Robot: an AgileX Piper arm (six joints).
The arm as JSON. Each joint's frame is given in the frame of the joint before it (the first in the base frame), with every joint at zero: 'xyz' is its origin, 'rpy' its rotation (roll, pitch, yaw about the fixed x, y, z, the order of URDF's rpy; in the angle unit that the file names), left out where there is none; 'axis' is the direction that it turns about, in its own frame. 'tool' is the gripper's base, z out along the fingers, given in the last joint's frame.
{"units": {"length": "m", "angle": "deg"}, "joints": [
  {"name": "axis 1", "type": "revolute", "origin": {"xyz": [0.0, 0.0, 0.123], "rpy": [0.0, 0.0, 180.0]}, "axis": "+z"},
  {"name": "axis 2", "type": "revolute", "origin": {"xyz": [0.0, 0.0, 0.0], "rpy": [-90.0, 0.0, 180.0]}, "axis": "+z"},
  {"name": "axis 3", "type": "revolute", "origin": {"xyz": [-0.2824, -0.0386, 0.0]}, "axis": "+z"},
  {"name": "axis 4", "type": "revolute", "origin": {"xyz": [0.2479, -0.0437, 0.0], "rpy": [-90.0, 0.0, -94.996]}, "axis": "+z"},
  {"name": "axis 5", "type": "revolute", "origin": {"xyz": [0.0, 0.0, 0.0], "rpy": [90.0, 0.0, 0.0]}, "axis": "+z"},
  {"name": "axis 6", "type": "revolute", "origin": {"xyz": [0.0, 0.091, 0.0], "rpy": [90.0, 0.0, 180.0]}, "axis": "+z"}
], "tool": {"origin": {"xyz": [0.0, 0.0, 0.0]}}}
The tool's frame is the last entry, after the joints.
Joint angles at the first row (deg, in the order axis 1, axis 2, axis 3, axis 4, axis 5, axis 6):
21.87, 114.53, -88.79, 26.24, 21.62, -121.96
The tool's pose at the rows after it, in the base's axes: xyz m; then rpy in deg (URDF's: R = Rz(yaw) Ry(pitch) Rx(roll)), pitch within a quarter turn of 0, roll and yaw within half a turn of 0:
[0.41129, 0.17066, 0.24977, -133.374, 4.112, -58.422]
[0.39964, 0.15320, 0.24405, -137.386, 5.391, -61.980]
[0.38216, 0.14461, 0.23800, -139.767, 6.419, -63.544]
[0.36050, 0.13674, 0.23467, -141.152, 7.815, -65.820]
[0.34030, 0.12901, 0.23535, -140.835, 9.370, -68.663]
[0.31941, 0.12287, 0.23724, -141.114, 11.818, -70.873]
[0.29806, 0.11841, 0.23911, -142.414, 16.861, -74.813]
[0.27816, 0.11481, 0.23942, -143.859, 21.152, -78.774]
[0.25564, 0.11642, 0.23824, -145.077, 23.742, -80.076]
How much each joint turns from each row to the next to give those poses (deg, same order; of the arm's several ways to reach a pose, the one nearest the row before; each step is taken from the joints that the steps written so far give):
-1.56, -3.65, 1.92, -1.77, 5.75, 5.10
-1.49, -2.53, 4.22, -3.18, 1.71, 4.86
-0.31, -3.02, 5.40, -0.24, -0.13, 1.41
0.00, -3.99, 6.23, 0.00, -1.17, 2.25
0.00, -4.26, 5.75, 0.36, -2.26, 2.59
0.00, -4.26, 5.00, 1.90, -0.68, 1.39
0.00, -4.20, 4.59, 3.85, 0.33, 2.56
0.25, -3.88, 4.30, 2.81, -0.11, 3.14
1.63, -3.91, 4.30, 1.66, -0.17, 2.11

